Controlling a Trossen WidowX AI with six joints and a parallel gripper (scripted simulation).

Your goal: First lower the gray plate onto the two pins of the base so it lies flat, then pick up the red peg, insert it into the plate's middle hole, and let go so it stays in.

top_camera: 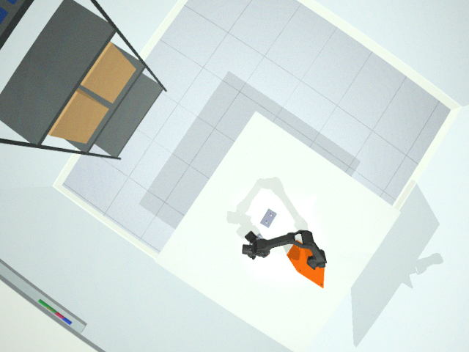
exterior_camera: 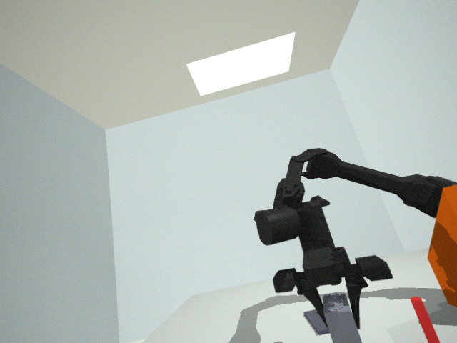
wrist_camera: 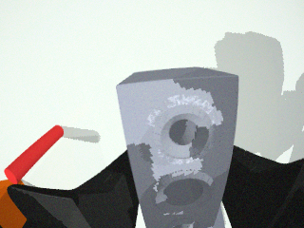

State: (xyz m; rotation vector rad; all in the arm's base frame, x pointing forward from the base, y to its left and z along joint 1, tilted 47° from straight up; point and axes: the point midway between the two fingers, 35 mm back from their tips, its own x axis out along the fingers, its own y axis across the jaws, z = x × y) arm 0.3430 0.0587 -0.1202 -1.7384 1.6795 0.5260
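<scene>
The base is 170 mm to the right of my gripper tip, 40 mm below it and 10 mm ahead of it. From my gripper tip the other things lie so: gray plate (30 mm above); then red peg (110 mm behind, 20 mm to the left, 10 mm below).
</scene>
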